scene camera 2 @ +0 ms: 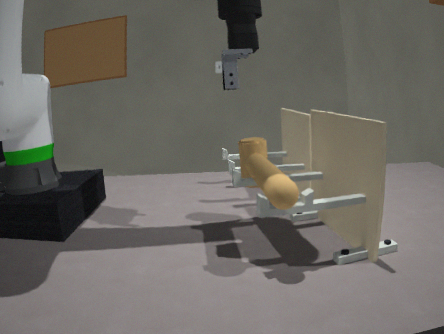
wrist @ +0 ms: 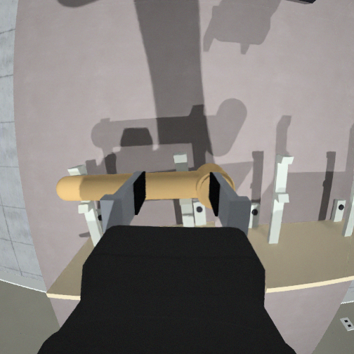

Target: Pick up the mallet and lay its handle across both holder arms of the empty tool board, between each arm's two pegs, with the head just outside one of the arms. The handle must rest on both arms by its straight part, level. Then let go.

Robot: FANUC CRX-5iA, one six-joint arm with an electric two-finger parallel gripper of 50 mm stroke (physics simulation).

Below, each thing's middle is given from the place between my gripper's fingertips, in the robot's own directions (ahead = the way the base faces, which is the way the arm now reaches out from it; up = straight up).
Scene:
Right now the wooden mallet point(scene camera 2: 281, 191) is 5 cm ahead of my hand, 6 cm to the right of it and 13 cm below it.

